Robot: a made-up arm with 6 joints.
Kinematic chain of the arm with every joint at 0, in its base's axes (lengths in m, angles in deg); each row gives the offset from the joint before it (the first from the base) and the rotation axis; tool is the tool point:
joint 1: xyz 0 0 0.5 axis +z
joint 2: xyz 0.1 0 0 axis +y
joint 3: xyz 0 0 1.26 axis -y
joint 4: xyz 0 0 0.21 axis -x
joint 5: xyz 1.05 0 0 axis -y
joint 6: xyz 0.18 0 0 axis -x
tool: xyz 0 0 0
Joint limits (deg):
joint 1: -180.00..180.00
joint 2: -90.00..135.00
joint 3: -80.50..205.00
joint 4: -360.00..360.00
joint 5: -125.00..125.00
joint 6: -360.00..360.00
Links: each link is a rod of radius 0.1 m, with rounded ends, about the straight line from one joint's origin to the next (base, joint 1, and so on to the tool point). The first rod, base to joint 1, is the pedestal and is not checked.
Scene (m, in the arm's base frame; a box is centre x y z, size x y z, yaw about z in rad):
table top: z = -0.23
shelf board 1: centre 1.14 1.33 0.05 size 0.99 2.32 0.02 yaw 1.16
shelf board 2: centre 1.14 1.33 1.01 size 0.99 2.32 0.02 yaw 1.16
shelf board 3: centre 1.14 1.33 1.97 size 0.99 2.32 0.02 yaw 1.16
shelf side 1: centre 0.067 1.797 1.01 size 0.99 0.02 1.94 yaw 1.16
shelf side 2: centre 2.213 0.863 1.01 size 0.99 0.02 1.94 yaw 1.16
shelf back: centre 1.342 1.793 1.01 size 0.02 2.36 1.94 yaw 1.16
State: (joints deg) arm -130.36 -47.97 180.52 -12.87 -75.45 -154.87
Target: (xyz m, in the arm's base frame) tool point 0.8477 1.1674 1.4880
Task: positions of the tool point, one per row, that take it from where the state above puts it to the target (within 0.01 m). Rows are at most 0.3 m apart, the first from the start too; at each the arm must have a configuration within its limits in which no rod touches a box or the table.
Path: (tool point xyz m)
1: 1.0114 1.0406 0.4960
2: 0.9889 0.9347 0.4925
3: 0.9520 0.8281 0.4886
4: 0.9006 0.7248 0.4866
5: 0.8359 0.6292 0.4888
6: 0.7611 0.5444 0.4970
7: 0.8047 0.5996 0.6339
8: 0.8260 0.6495 0.7906
9: 0.8209 0.6887 0.9622
10: 0.7874 0.7118 1.1409
11: 0.7268 0.7148 1.3188
12: 0.6422 0.6956 1.4880
13: 0.7588 0.9295 1.5092
14: 0.8476 1.1674 1.4880

